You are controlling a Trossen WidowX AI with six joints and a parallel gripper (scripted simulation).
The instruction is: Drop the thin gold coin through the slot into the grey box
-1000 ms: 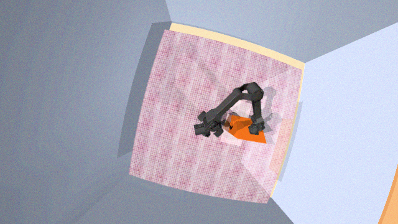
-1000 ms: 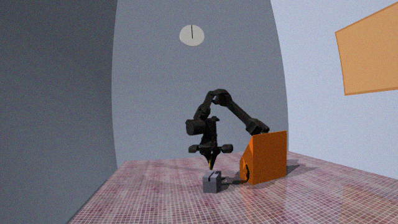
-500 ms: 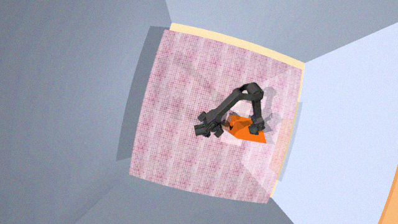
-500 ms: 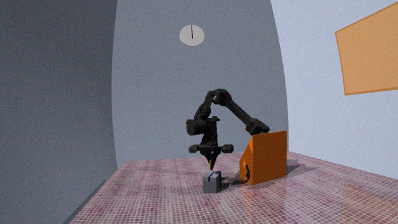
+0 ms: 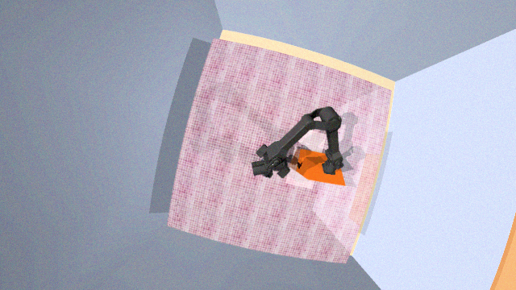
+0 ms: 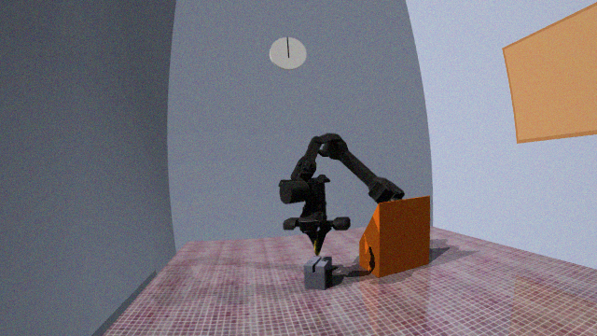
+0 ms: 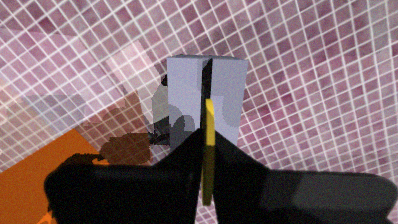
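Right now my gripper tip is 20 mm below the gold coin.
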